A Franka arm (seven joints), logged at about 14 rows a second.
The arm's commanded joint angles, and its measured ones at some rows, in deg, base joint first. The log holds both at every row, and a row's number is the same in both.
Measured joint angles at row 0:
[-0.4 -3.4 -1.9 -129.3 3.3 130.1 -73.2]
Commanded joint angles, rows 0 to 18:
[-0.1 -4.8 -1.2 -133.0 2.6 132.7 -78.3]
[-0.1 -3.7 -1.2 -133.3 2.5 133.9 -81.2]
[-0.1 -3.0 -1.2 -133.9 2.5 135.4 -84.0]
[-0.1 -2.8 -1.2 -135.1 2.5 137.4 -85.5]
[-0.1 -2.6 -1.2 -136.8 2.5 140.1 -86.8]
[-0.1 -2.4 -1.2 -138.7 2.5 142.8 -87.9]
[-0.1 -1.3 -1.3 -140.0 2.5 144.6 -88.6]
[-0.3 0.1 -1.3 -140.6 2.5 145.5 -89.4]
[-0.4 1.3 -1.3 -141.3 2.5 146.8 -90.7]
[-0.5 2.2 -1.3 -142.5 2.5 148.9 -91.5]
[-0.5 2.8 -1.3 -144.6 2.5 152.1 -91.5]
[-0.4 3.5 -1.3 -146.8 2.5 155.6 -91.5]
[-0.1 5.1 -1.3 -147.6 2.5 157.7 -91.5]
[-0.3 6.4 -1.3 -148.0 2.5 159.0 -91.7]
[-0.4 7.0 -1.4 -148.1 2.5 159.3 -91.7]
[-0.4 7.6 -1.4 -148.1 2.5 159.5 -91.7]
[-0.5 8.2 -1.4 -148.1 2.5 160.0 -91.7]
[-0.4 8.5 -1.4 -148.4 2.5 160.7 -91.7]
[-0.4 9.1 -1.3 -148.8 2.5 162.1 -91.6]
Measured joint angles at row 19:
[-0.2 8.7 -1.3 -147.8 3.3 159.8 -90.8]
